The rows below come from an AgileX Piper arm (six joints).
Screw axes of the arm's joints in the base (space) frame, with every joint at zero. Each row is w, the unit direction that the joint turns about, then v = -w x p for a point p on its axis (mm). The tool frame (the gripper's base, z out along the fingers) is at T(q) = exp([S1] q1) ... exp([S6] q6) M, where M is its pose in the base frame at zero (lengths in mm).
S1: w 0 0 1 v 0.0 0.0 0.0
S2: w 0 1 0 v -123.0 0.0 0.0
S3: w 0 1 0 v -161.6 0.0 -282.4
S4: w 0.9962 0 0.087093 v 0.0 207.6 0.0
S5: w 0 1 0 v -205.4 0.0 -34.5
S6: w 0.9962 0 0.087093 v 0.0 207.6 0.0
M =
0.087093 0 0.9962 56.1
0 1 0 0.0
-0.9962 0 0.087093 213.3
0 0 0 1
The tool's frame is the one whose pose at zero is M.
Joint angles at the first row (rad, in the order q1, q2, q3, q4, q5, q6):
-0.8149, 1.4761, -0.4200, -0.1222, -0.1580, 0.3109
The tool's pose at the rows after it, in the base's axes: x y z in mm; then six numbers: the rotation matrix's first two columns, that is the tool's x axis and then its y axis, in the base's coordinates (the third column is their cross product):
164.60, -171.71, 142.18, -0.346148, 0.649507, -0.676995, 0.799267, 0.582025, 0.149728
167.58, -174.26, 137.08, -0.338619, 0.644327, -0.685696, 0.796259, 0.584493, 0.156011
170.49, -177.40, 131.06, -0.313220, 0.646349, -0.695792, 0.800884, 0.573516, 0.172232
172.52, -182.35, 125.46, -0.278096, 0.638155, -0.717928, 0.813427, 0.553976, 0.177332
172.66, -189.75, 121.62, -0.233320, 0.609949, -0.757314, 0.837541, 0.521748, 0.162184
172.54, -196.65, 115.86, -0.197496, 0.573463, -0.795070, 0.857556, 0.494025, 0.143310
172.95, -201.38, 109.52, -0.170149, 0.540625, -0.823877, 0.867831, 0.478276, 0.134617
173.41, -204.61, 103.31, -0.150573, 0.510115, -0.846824, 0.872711, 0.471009, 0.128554
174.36, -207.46, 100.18, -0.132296, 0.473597, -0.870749, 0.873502, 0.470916, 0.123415
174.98, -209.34, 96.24, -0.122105, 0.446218, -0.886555, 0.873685, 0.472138, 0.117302
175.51, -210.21, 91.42, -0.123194, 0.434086, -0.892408, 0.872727, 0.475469, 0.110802
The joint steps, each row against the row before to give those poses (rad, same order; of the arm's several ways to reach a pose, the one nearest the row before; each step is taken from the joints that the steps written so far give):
0.0000, 0.0337, 0.0000, 0.0113, -0.0408, -0.0072
0.0000, 0.0346, -0.0009, 0.0021, -0.0477, -0.0012
0.0000, 0.0405, 0.0000, 0.0218, -0.0594, -0.0024
0.0000, 0.0428, 0.0000, 0.0736, -0.0752, -0.0500
0.0000, 0.0407, 0.0000, 0.1217, -0.0956, -0.0949
0.0000, 0.0509, 0.0011, 0.0783, -0.1096, -0.0575
0.0000, 0.0511, 0.0020, 0.0278, -0.1012, -0.0125
0.0000, 0.0478, 0.0023, 0.0092, -0.0909, 0.0000
0.0000, 0.0354, 0.0000, 0.0022, -0.0811, 0.0000
0.0000, 0.0339, 0.0000, 0.0000, -0.0655, 0.0000
0.0000, 0.0301, -0.0010, -0.0036, -0.0397, 0.0000

